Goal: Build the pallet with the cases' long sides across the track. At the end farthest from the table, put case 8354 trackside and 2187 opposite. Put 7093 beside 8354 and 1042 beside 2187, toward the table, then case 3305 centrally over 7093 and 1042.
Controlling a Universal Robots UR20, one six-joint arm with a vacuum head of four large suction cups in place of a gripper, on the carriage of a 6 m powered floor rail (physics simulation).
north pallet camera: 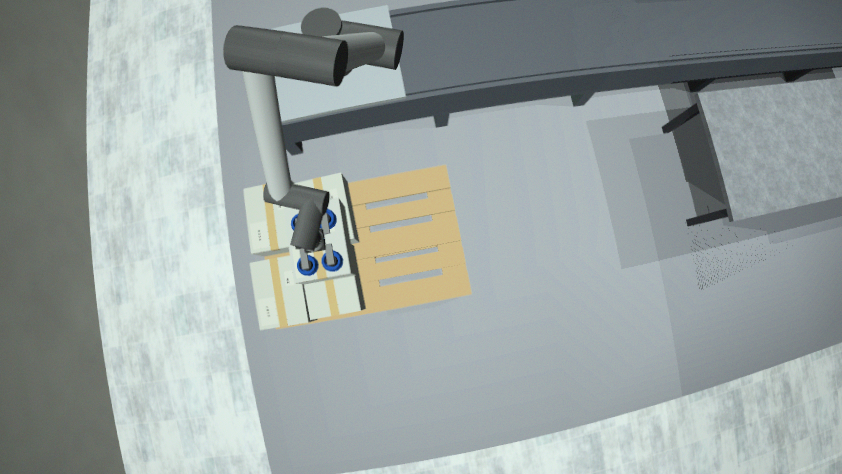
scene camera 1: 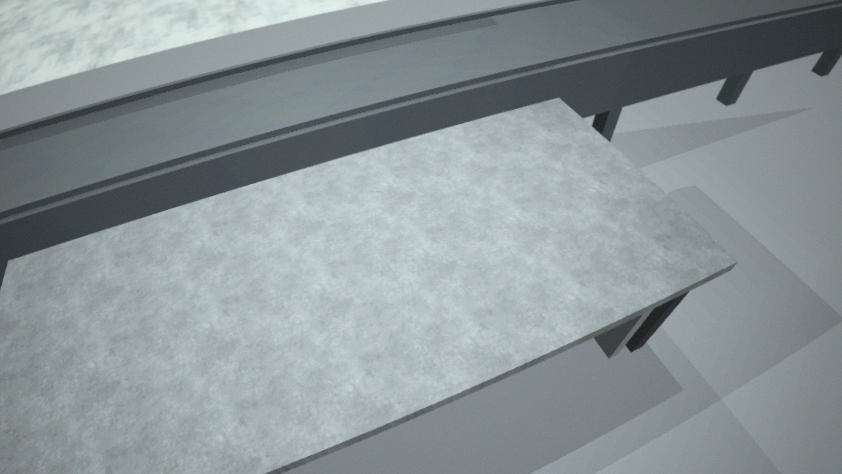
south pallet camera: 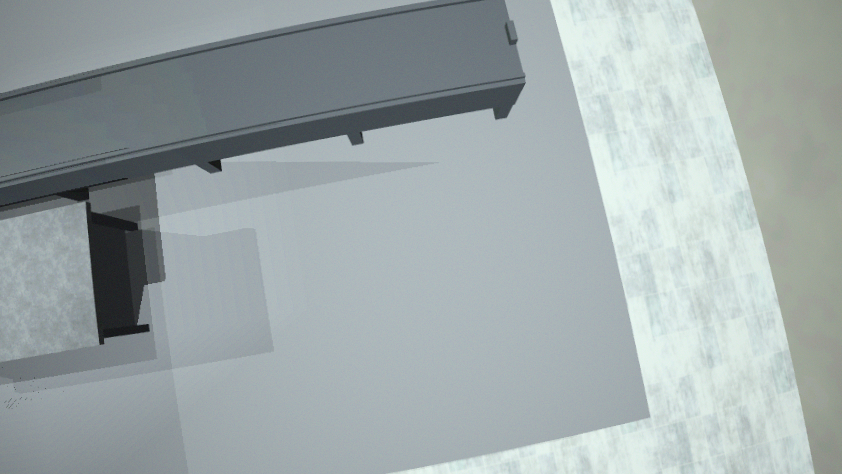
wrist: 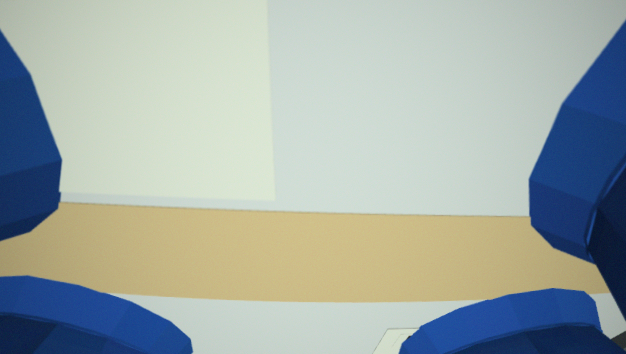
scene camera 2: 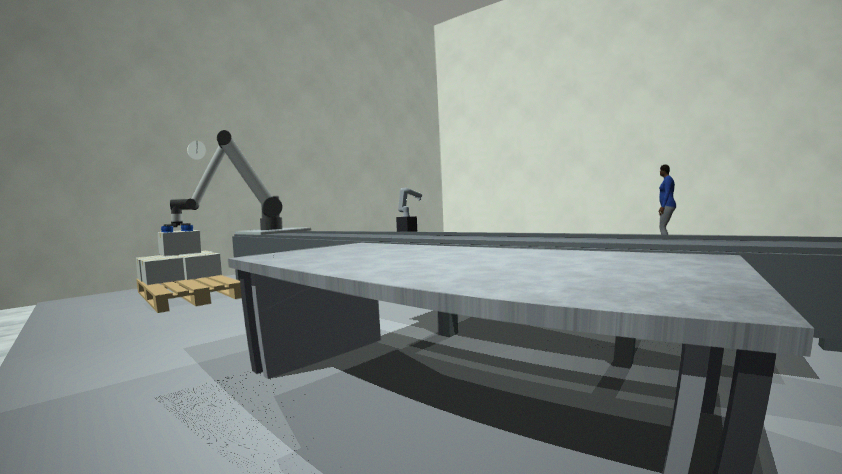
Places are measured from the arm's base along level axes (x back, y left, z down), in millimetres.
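Pixels of known places: hand at its tool point: (wrist: 300, 225); arm's base at its link origin: (scene camera 2: 271, 229).
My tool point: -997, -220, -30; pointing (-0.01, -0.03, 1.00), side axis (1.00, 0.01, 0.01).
Ahead of a thing's pixels: the offset from my tool point to its top centre, as dx, dy, dz. Level surfaces: height alone.
Case 3305 @[+14, -7, -28] (scene camera 2: 179, 243) (north pallet camera: 340, 242) (wrist: 400, 125), white with a tan tape band, lies flat across the inner ends of 7093 @[+211, +2, +234] (scene camera 2: 203, 266) (north pallet camera: 332, 185) and 1042 @[-182, -26, +234] (scene camera 2: 164, 270) (north pallet camera: 347, 294). My vacuum gripper (scene camera 2: 176, 228) (north pallet camera: 316, 242) (wrist: 313, 250) has its blue cups down on its top and is shut on it. In the north pallet view, case 8354 @[+237, -304, +234] (north pallet camera: 256, 206) lies at the pallet's far end trackside, 2187 @[-194, -323, +234] (north pallet camera: 265, 288) opposite. The wooden pallet (scene camera 2: 201, 294) (north pallet camera: 412, 176) bears them all. Printed numbers are too small to read; I name the cases by position.
The grey table @[dz +71] (scene camera 1: 353, 264) (scene camera 2: 530, 270) (north pallet camera: 777, 141) (south pallet camera: 47, 282) stands beside the rail track (scene camera 1: 294, 105) (north pallet camera: 530, 47) (south pallet camera: 294, 82). My arm reaches over 8354 and 7093 from the carriage (north pallet camera: 347, 94). A person (scene camera 2: 666, 191) and a small arm (scene camera 2: 405, 203) stand beyond the track.
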